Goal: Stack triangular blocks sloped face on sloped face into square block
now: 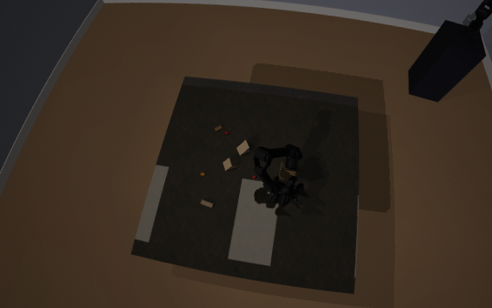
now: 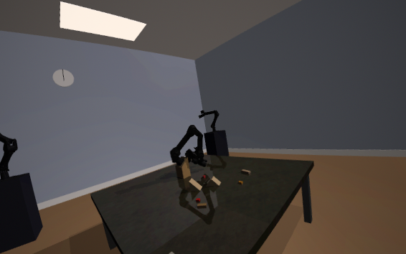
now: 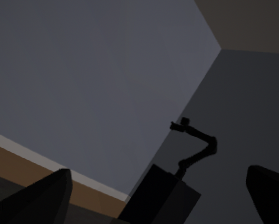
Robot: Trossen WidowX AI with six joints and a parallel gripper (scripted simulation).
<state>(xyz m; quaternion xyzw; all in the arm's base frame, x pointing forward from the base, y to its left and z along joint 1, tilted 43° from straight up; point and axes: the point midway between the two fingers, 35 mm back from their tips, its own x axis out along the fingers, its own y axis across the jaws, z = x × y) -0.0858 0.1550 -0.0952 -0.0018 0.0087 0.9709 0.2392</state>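
Now: the tan triangular block 470 mm ahead of my gripper tip, 150 mm to the right of it and 150 mm below it. Round my gripper tip: orange piece: 630 mm ahead, 40 mm to the right, 170 mm below; then red piece: 310 mm ahead, 110 mm to the right, 170 mm below.
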